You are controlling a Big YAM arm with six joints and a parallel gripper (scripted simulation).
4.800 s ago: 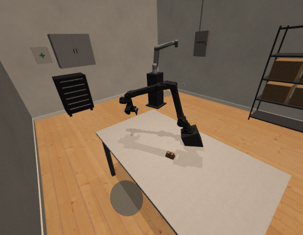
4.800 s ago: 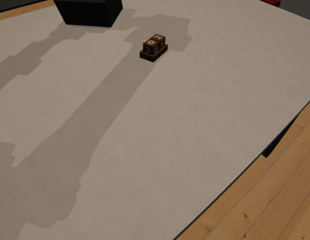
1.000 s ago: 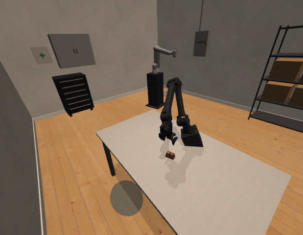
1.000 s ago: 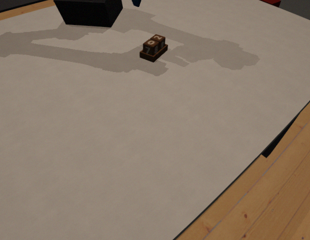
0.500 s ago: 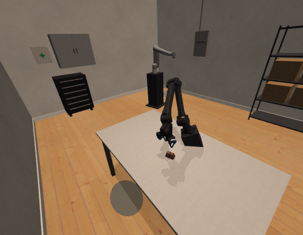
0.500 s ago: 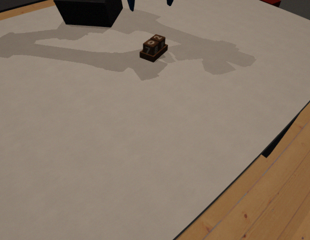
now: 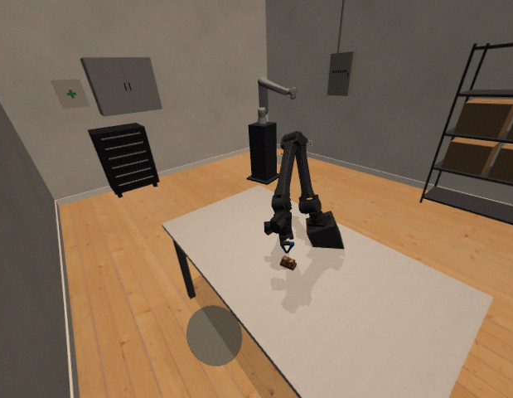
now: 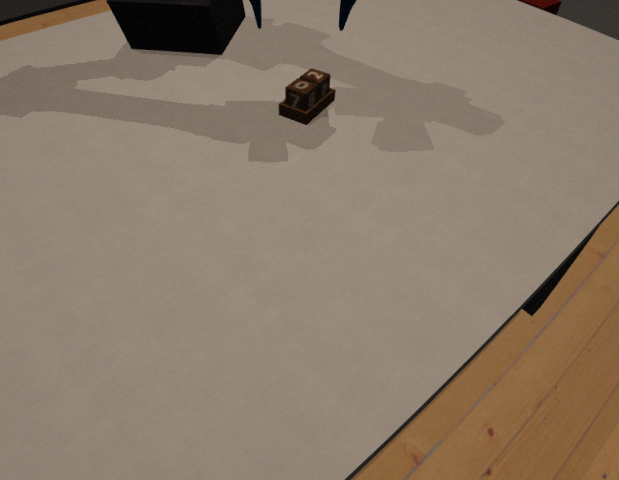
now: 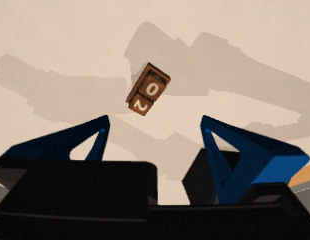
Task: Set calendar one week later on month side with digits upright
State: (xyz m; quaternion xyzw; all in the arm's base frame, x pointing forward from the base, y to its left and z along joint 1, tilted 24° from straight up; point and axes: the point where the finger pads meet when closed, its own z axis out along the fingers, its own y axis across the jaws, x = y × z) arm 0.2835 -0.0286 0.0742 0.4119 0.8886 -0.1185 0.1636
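Now: hand 20 mm to the right of the small brown tray and 120 mm above it.
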